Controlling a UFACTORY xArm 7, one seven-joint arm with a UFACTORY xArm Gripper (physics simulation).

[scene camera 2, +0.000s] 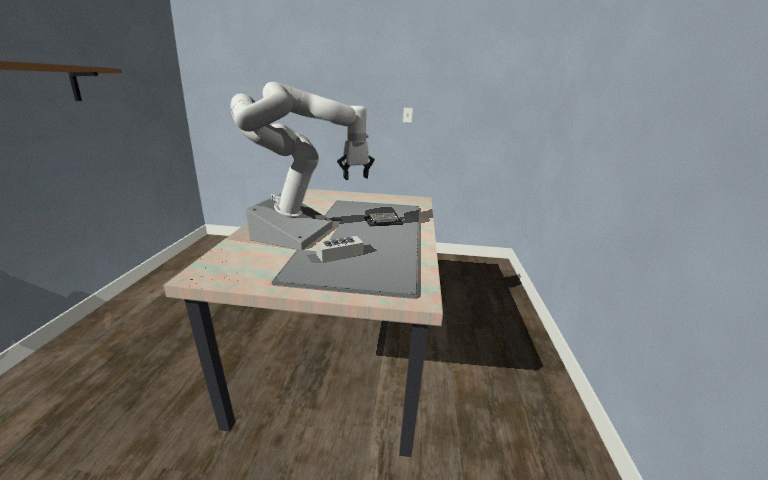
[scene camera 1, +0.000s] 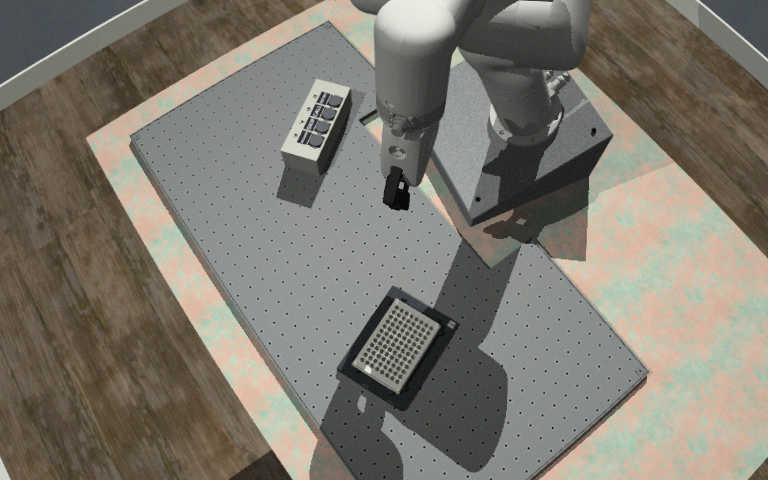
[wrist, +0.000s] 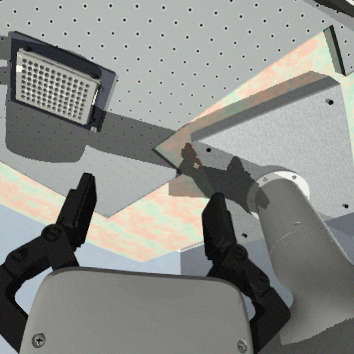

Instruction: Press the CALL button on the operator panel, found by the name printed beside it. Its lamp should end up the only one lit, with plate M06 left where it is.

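Places are measured from the arm's base along level axes (x ahead, y left, z up), in millimetres.
Where they show: gripper, fingertip midpoint: [scene camera 2: 356, 178] [scene camera 1: 406, 176] [wrist: 153, 194]; arm's base, link origin: [scene camera 2: 288, 209] [scene camera 1: 525, 113] [wrist: 276, 196].
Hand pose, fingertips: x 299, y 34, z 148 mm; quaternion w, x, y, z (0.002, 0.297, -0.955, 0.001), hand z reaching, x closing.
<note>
Each offset is from my fingertips to the top centre of the thing. Level surfaces: height alone.
The operator panel @[18 mm back, 271 mm right, 180 mm down] [scene camera 1: 296, 147] [scene camera 2: 340, 250] is a pale box with several round dark buttons in a row, each beside a small dark label and a small lamp dot. The labels are too small to read, so I cannot tell which is CALL. No lamp looks lit. The panel is not seen in the wrist view. Plate M06 @[117 mm ahead, 132 mm left, 210 mm down] [scene camera 1: 396, 345] [scene camera 2: 383, 217] [wrist: 56, 86], a pale many-welled plate, sits in a dark holder [scene camera 1: 351, 370] [wrist: 109, 82]. My gripper [scene camera 1: 397, 204] [scene camera 2: 356, 174] [wrist: 153, 194] is open and empty, high above the board, apart from panel and plate.
A grey perforated board @[235 mm down] [scene camera 1: 237, 198] [scene camera 2: 373, 277] [wrist: 200, 30] lies on the pink and green table @[248 mm down] [scene camera 1: 679, 271] [scene camera 2: 226, 271]. The arm stands on a grey wedge base [scene camera 1: 464, 164] [scene camera 2: 271, 232] [wrist: 280, 125] beside the board. Arm shadows cross the board near the plate.
</note>
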